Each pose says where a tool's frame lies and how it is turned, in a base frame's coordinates. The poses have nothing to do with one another.
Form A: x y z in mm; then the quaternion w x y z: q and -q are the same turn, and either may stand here.
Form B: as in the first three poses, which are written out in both.
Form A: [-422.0 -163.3 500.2 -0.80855 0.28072 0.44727 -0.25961]
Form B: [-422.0 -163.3 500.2 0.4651 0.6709 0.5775 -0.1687 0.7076 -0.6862]
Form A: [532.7 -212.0 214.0 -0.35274 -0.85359 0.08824 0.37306]
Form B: [532.7 -212.0 214.0 0.7061 -0.4138 -0.5746 0.1125 -0.7356 0.6680]
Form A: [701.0 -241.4 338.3 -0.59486 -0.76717 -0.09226 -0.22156]
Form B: [701.0 -241.4 338.3 0.8848 0.4051 0.2302 -0.1220 -0.2753 0.9536]
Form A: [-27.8 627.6 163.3 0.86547 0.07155 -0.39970 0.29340]
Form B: [-27.8 627.6 163.3 0.5083 0.4507 0.7338 -0.5651 0.8176 -0.1107]
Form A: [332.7 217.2 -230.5 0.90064 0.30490 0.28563 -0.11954]
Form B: [332.7 217.2 -230.5 0.8082 -0.0411 -0.5874 0.3895 0.7855 0.4809]
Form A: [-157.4 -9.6 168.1 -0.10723 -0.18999 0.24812 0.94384]
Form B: [-157.4 -9.6 168.1 -0.9048 -0.2967 -0.3054 0.1081 -0.8539 0.5091]
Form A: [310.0 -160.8 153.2 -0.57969 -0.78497 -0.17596 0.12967]
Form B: [310.0 -160.8 153.2 0.9044 0.1259 -0.4076 0.4266 -0.2660 0.8644]
